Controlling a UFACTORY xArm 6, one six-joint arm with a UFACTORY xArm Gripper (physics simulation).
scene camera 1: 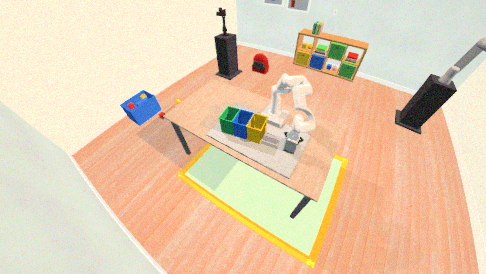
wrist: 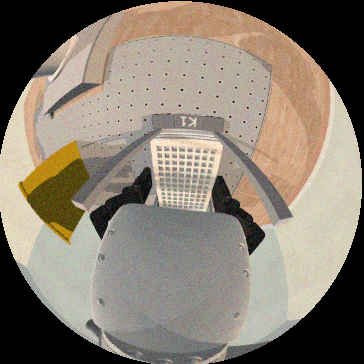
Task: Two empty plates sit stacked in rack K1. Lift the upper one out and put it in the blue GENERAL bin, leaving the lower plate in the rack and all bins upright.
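Places are measured from the arm's base along level axes (x ahead, y right, z down), in metres.
Pixels of known places: gripper, fingertip midpoint: point(wrist: 182, 179); arm's base at its link origin: point(scene camera 1: 274, 112).
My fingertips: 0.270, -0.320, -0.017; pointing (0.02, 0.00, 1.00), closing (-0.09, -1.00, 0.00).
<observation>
For each thing: its top centre in the pictures, then the offset to it from my fingertips, as dx, dy, dz. Level surfaces: height alone.
- Rack K1 at its top centre: point(wrist: 176, 262) point(scene camera 1: 294, 134) -0.002, -0.002, -0.099
- upper plate at its top centre: point(wrist: 183, 183) +0.008, -0.003, +0.003
- blue bin at its top centre: point(scene camera 1: 243, 117) +0.095, +0.442, -0.130
- green bin at its top centre: point(scene camera 1: 229, 113) +0.122, +0.571, -0.130
- yellow bin at its top centre: point(wrist: 38, 213) point(scene camera 1: 257, 121) +0.068, +0.313, -0.130
- grey board at its surface level: dz +0.050
- wooden table at its surface level: dz +0.063
Rack K1 point(scene camera 1: 291, 146) point(wrist: 162, 121) is a grey holder on the perforated board, with tall guide posts. The upper plate point(wrist: 186, 150), pale with a grid of square wells, lies in it; the lower plate is mostly hidden beneath. My gripper point(scene camera 1: 294, 136) point(wrist: 182, 179) is open and empty, low over the rack, with one black finger beside each long side of the plate. The blue bin point(scene camera 1: 242, 125) stands upright between the green bin point(scene camera 1: 228, 121) and the yellow bin point(scene camera 1: 257, 128) point(wrist: 62, 162); the blue bin does not show in the wrist view.
The grey board point(scene camera 1: 280, 167) point(wrist: 200, 57) lies on the wooden table point(scene camera 1: 205, 95). The yellow bin is the nearest bin to the rack. My arm's base point(scene camera 1: 276, 117) stands behind the rack and bins. The rack's posts point(wrist: 117, 162) point(wrist: 260, 177) rise beside the fingers.
</observation>
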